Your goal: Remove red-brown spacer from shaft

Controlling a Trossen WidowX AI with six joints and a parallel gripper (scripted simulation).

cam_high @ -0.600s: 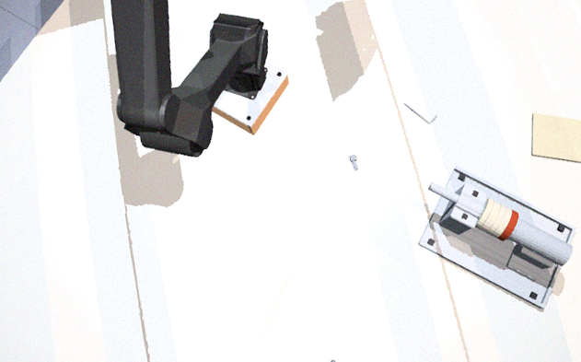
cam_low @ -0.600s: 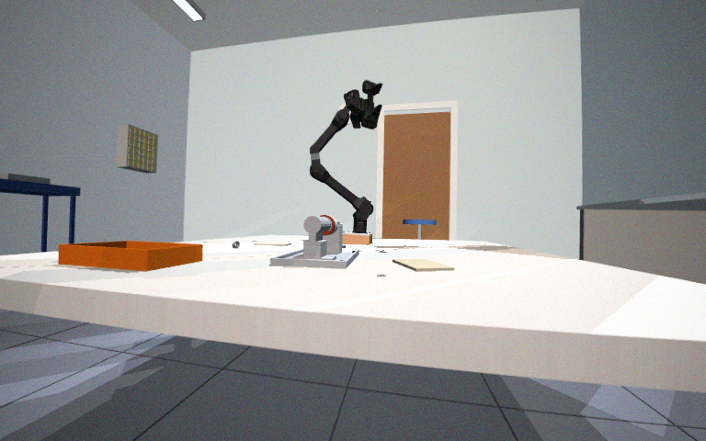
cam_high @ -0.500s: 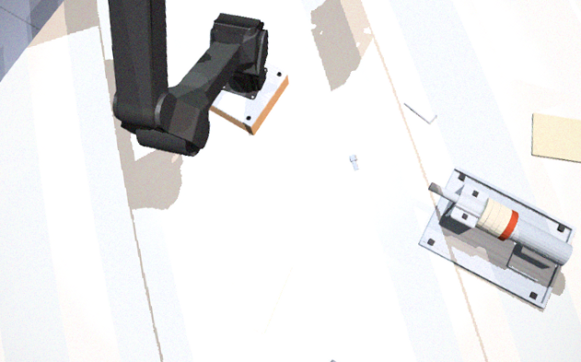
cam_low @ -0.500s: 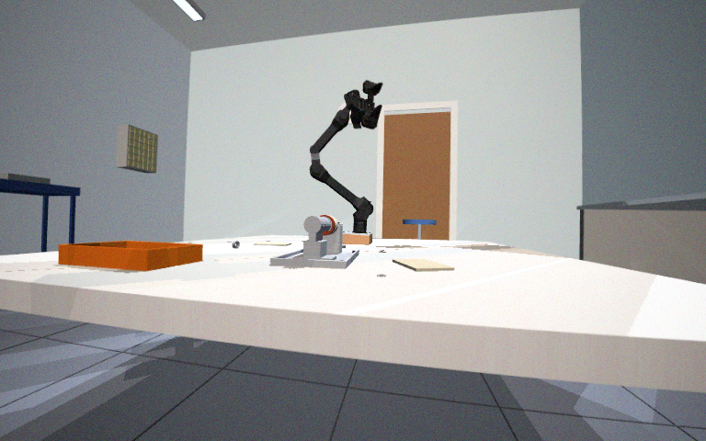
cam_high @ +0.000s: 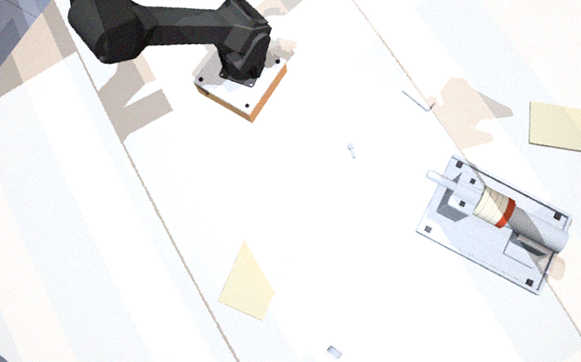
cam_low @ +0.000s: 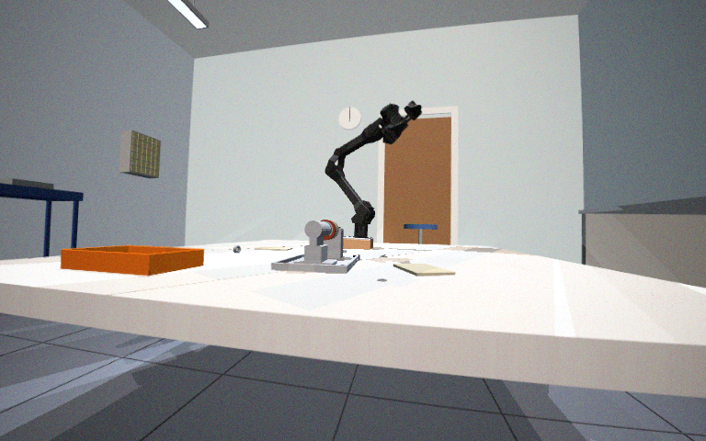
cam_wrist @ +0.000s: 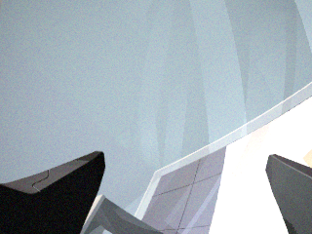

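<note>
My gripper tip is now 410 mm above the grey shaft, 260 mm to the left of it and 200 mm short of it. Round my gripper tip: orange tray 620 mm to the right, 480 mm below, 380 mm ahead; then red-brown spacer 410 mm below, 270 mm to the right, 250 mm ahead.
</note>
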